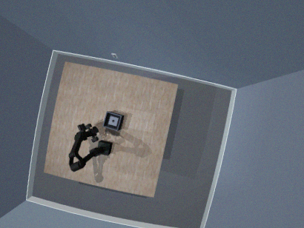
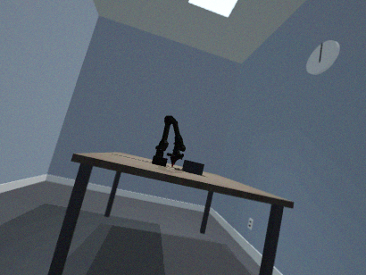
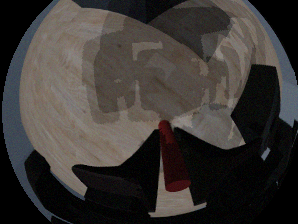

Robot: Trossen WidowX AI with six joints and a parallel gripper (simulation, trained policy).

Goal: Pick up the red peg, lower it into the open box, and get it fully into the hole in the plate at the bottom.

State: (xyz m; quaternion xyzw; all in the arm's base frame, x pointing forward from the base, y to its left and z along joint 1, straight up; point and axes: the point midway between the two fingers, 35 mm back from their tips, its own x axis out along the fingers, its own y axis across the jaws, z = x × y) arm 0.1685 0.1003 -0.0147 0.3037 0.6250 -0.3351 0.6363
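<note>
Right now my gripper tip is 18 cm to the left of the grey plate, 14 cm short of it and 3 cm below it. Round my gripper tip: dark box (18 cm to the right, 14 cm ahead, 1 cm above); then red peg (2 cm above).
</note>
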